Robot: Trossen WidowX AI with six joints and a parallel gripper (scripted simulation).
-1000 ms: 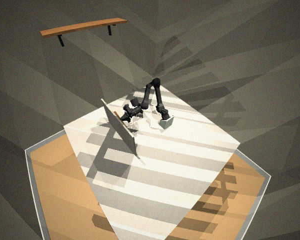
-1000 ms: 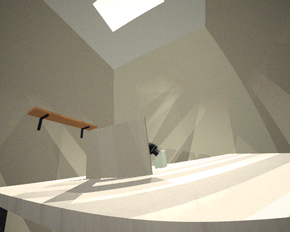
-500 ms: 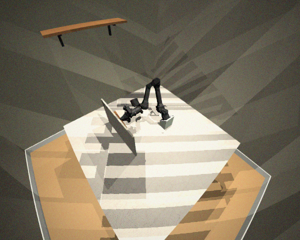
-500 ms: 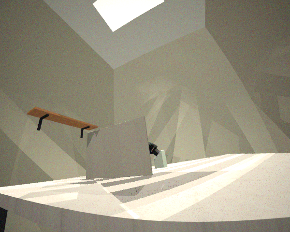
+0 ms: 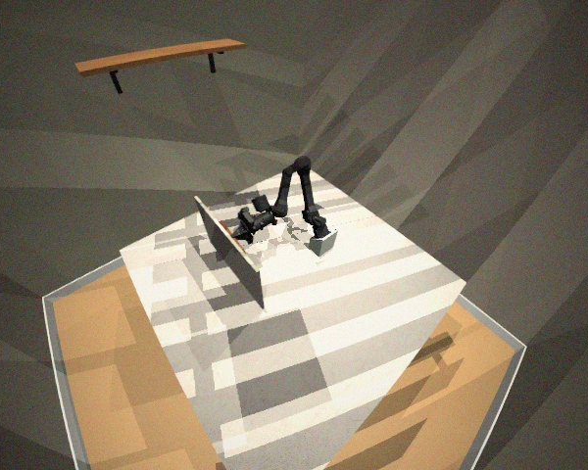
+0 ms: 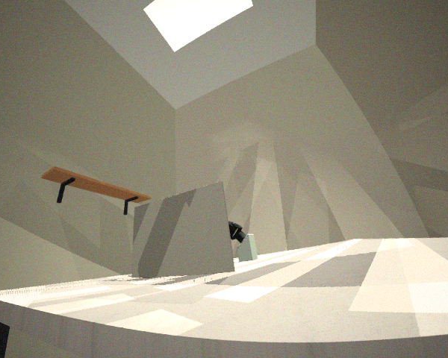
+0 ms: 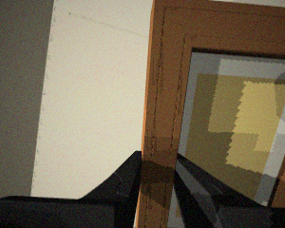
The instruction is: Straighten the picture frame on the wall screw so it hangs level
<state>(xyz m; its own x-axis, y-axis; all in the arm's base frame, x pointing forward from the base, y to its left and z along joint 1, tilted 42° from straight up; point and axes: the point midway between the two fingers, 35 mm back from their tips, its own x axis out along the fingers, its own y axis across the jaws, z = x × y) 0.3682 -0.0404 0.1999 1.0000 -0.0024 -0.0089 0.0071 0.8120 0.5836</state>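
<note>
Right now the wooden picture frame is 50 mm below my gripper tip, 10 mm to the right of it and 10 mm ahead of it. Also, from my gripper tip: upright wall panel (70 mm below, 20 mm ahead, 10 mm to the left).
</note>
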